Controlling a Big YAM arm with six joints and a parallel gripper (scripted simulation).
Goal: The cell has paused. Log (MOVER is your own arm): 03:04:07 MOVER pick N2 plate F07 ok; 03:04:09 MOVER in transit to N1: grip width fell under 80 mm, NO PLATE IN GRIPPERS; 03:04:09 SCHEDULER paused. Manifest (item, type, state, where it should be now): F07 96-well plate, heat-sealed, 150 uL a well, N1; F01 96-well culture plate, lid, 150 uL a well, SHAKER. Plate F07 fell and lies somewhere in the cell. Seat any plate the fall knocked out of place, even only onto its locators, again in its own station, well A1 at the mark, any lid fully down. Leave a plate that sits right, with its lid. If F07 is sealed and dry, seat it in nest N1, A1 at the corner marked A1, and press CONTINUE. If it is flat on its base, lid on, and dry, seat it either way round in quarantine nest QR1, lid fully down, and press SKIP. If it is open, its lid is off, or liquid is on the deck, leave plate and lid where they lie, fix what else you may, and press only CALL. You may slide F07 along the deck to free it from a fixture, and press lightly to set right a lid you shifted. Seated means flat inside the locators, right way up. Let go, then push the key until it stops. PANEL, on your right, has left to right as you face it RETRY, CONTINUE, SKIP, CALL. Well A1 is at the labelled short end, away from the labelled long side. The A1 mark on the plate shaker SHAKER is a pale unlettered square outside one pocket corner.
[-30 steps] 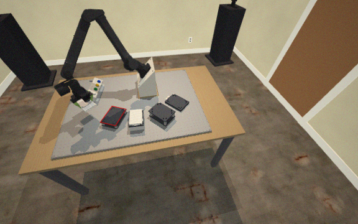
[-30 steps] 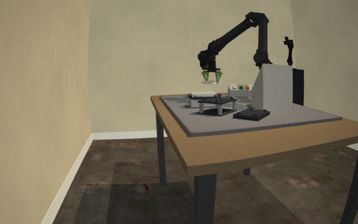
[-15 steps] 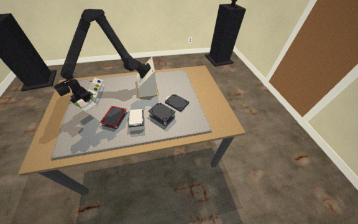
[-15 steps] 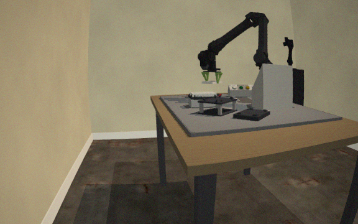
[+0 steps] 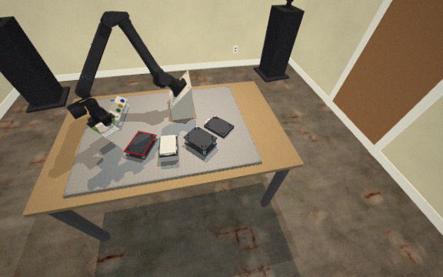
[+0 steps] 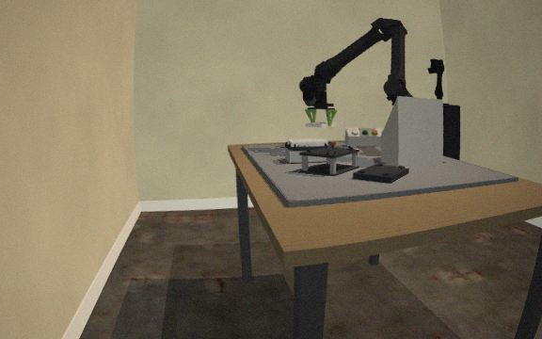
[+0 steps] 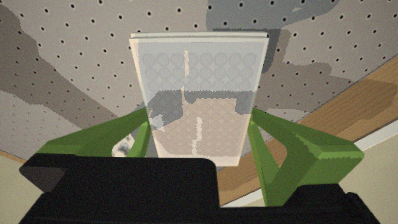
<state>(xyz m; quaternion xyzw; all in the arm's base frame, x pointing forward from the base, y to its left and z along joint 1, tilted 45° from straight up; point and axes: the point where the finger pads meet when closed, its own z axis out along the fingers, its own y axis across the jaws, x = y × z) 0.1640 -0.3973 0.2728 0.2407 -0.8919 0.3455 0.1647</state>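
Right now my hand is 110 mm short of the red-framed nest, 160 mm to the right of it and 70 mm above it. Also, from my hand: green continue key (200 mm behind, 50 mm to the left, 40 mm below); then white plate (right at my hand); then white retry key (150 mm behind, 40 mm to the left, 40 mm below).
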